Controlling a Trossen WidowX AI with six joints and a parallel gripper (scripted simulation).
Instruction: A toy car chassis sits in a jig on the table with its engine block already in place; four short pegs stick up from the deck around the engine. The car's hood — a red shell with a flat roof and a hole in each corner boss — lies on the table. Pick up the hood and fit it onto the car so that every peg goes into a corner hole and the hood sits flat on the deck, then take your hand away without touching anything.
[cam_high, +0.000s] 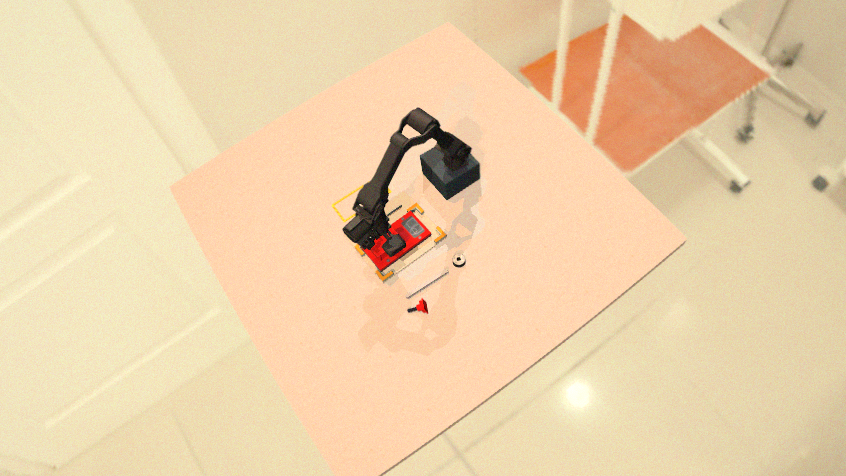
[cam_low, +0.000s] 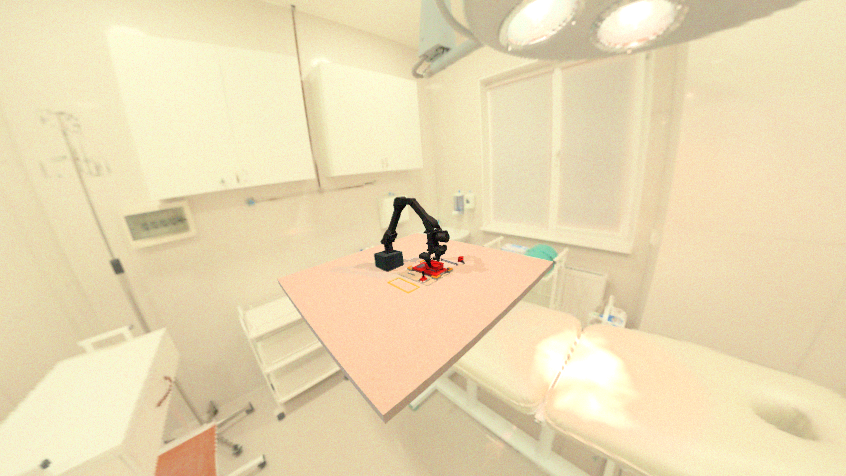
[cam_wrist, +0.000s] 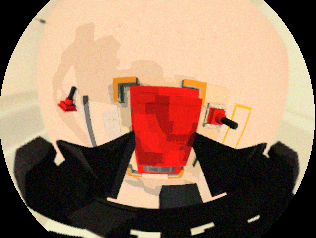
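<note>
My gripper tip is 3 cm above the grey engine block. Also, from my gripper tip: thin axle rod 5 cm behind, 17 cm to the left, 4 cm below; red hood right at my gripper tip; wheel 17 cm behind, 16 cm to the left, 4 cm below.
</note>
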